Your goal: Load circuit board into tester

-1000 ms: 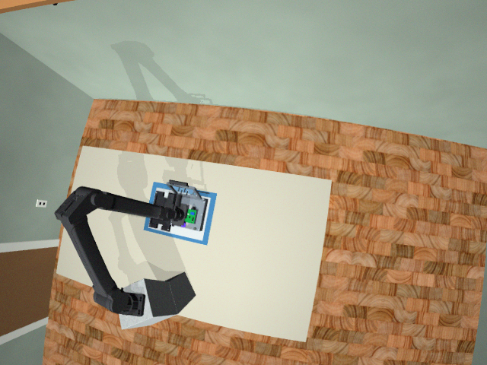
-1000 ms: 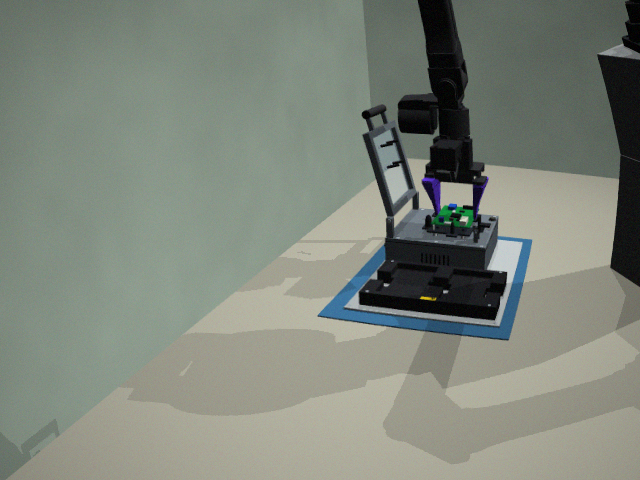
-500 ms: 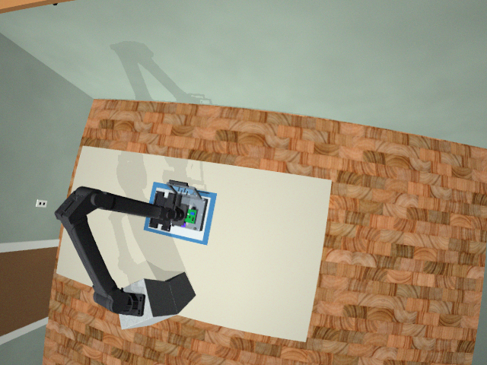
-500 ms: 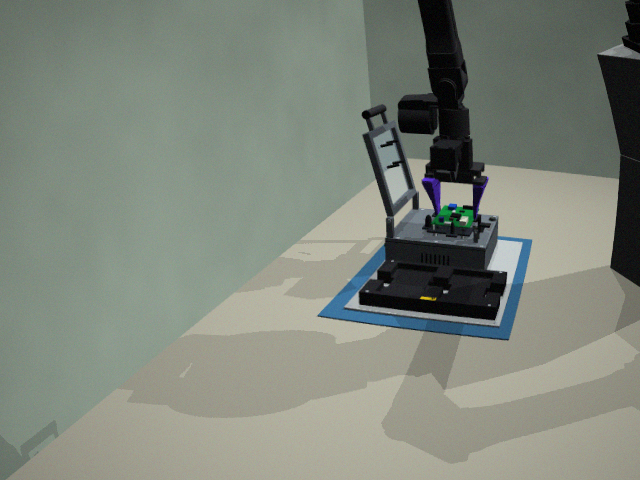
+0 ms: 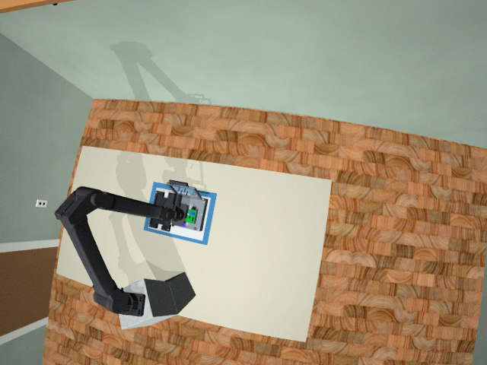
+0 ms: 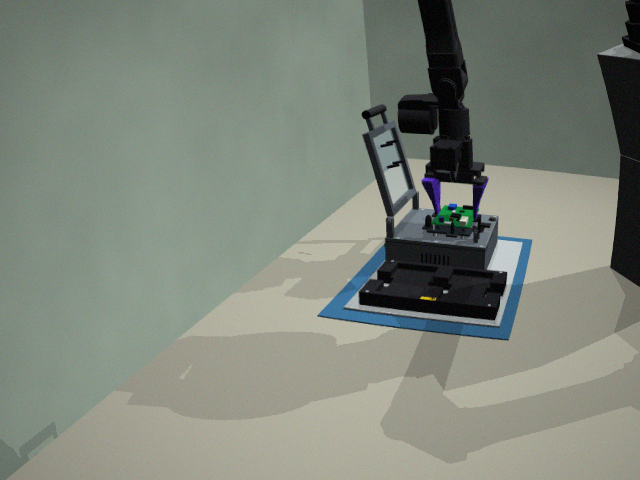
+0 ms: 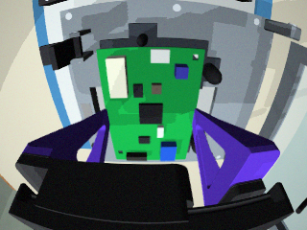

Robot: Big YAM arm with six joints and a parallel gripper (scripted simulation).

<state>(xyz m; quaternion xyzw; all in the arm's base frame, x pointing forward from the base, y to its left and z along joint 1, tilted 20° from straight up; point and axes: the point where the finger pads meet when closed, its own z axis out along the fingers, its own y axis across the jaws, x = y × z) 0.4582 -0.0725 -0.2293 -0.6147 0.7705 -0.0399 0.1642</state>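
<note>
Right now my hand is 10 mm short of the tester plate and 10 mm above it. Also, from my hand: tester 40 mm ahead, 30 mm to the left, 30 mm above; then tester lid 120 mm ahead, 100 mm above, 20 mm to the right; then green circuit board right at my hand.
</note>
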